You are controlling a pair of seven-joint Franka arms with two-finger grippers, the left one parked.
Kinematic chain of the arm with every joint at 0, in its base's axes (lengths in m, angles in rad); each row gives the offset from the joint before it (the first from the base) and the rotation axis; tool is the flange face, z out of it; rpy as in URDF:
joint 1: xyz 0 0 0.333 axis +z
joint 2: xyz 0 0 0 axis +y
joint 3: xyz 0 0 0.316 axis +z
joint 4: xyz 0.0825 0 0 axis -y
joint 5: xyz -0.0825 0 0.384 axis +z
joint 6: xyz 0 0 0 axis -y
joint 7: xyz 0.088 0 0 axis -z
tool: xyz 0 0 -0.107 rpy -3.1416 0 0
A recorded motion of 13 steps. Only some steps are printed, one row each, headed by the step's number.
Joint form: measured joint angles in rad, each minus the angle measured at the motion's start. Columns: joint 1, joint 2, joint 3, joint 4, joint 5, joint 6, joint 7.
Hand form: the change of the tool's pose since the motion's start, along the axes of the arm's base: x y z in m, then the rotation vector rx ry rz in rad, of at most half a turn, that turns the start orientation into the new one. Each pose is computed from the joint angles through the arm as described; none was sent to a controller.
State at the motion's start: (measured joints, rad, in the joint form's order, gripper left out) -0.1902 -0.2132 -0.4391 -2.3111 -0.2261 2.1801 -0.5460
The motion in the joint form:
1: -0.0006 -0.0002 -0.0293 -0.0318 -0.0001 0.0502 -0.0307
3: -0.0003 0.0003 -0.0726 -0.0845 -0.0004 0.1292 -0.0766
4: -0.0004 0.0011 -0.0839 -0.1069 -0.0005 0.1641 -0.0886
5: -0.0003 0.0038 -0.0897 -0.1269 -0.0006 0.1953 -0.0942
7: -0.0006 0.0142 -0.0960 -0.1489 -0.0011 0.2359 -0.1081
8: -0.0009 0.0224 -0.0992 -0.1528 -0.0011 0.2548 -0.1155
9: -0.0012 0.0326 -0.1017 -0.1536 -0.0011 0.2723 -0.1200
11: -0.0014 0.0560 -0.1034 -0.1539 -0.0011 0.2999 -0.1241
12: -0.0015 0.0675 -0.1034 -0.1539 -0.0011 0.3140 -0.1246
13: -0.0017 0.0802 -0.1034 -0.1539 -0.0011 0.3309 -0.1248
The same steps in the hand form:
1: -0.0095 -0.0082 -0.0112 -0.0002 -0.0156 0.0092
3: -0.0244 -0.0177 -0.0300 -0.0008 -0.0376 0.0249
4: -0.0287 -0.0189 -0.0376 -0.0032 -0.0481 0.0308
5: -0.0312 -0.0181 -0.0449 -0.0057 -0.0561 0.0352
7: -0.0334 -0.0176 -0.0551 -0.0109 -0.0617 0.0481
8: -0.0333 -0.0189 -0.0584 -0.0168 -0.0656 0.0539
9: -0.0326 -0.0205 -0.0612 -0.0237 -0.0690 0.0571
11: -0.0302 -0.0224 -0.0682 -0.0338 -0.0682 0.0619
12: -0.0288 -0.0231 -0.0714 -0.0392 -0.0685 0.0637
13: -0.0272 -0.0240 -0.0749 -0.0459 -0.0700 0.0654

